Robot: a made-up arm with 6 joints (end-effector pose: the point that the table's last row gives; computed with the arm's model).
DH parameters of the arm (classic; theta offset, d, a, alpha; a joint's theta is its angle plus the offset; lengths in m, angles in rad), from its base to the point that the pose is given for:
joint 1: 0 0.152 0 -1.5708
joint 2: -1.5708 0 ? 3.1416
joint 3: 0 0 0 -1.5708
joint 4: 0 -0.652 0 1.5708
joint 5: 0 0.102 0 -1.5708
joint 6: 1.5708 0 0 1.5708
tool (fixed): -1.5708 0 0 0
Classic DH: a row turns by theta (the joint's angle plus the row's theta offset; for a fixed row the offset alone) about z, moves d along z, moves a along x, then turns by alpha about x.
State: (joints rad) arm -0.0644 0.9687 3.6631 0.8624 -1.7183 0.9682
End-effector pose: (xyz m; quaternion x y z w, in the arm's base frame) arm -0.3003 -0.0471 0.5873 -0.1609 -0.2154 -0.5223 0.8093
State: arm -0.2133 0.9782 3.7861 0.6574 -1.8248 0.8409
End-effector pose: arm -0.3197 -0.0134 0.5267 -0.1730 -0.2943 -0.4872 0.8038
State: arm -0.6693 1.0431 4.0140 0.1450 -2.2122 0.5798
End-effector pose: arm -0.3015 0.1098 0.4466 -0.3069 -0.2565 -0.4314 0.8086
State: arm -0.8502 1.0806 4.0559 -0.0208 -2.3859 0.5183
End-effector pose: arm -0.2713 0.1544 0.4475 -0.3478 -0.1520 -0.4442 0.8115
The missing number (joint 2, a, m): 0.394
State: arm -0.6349 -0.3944 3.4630 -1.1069 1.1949 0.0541
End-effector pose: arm -0.5933 0.3803 0.1567 0.0213 0.5243 -0.6880 0.5013
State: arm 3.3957 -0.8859 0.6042 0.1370 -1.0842 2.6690
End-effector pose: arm 0.2325 0.1648 1.0522 0.1043 -0.9489 0.2352 0.1826
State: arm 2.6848 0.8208 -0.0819 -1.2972 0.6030 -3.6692
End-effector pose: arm -0.5399 0.2960 -0.1521 -0.5648 -0.5317 0.6163 0.1359
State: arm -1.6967 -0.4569 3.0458 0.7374 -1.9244 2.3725
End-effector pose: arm 0.0205 0.7630 0.2111 0.4037 -0.2921 0.8558 0.1385
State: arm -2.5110 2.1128 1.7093 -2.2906 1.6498 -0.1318
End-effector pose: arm -0.6930 -0.5891 -0.3778 0.1246 0.5587 0.5247 0.6301
